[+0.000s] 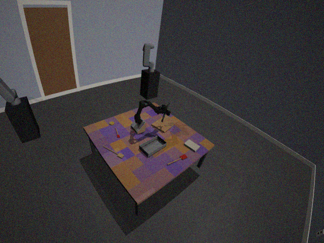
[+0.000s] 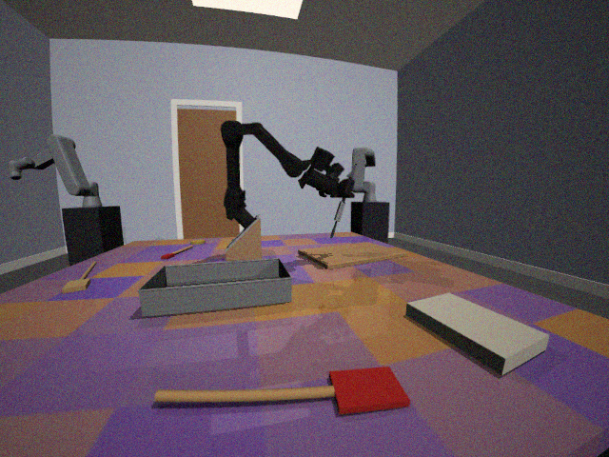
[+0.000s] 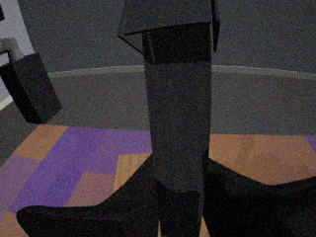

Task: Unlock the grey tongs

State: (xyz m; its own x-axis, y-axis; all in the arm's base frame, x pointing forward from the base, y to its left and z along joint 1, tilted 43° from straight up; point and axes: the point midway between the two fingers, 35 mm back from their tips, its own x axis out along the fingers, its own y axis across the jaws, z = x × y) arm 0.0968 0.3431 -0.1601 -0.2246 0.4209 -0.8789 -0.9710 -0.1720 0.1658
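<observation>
The wooden board is 220 mm below my gripper tip. The rest, counted from my gripper tip: roasting tin 290 mm ahead, 440 mm to the right, 200 mm below; white block 550 mm ahead, 220 mm below; red spatula 620 mm ahead, 300 mm to the right, 220 mm below.
</observation>
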